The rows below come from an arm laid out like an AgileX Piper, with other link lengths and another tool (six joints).
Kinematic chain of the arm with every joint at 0, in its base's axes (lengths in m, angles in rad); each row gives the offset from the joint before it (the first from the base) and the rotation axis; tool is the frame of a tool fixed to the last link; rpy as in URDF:
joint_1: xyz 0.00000 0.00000 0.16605 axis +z
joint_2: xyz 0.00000 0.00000 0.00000 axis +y
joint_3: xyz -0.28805 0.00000 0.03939 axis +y
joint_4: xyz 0.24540 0.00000 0.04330 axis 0.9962 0 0.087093
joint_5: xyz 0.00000 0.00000 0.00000 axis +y
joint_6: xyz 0.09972 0.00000 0.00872 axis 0.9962 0 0.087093
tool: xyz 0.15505 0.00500 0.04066 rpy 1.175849 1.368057 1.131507
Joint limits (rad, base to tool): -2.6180..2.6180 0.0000..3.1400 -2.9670..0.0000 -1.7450..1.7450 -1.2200..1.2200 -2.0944..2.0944
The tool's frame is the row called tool.
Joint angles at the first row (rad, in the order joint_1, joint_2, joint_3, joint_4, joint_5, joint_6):
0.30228, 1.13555, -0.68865, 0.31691, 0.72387, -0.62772
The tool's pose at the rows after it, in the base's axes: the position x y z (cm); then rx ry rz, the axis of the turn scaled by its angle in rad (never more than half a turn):
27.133 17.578 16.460 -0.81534 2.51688 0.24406
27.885 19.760 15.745 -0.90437 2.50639 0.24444
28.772 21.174 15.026 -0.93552 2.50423 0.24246
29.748 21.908 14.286 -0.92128 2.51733 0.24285
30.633 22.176 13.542 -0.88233 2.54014 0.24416
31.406 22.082 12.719 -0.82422 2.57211 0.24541
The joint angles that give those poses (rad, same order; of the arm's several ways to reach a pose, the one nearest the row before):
0.37117, 1.23402, -0.74947, 0.30496, 0.70960, -0.63784
0.43269, 1.32227, -0.80271, 0.29277, 0.68845, -0.64082
0.46761, 1.39054, -0.83924, 0.28387, 0.66072, -0.62917
0.48035, 1.44520, -0.86434, 0.28079, 0.63446, -0.60688
0.48194, 1.48771, -0.87960, 0.27924, 0.61150, -0.57625
0.47687, 1.52277, -0.88661, 0.27714, 0.59069, -0.53599

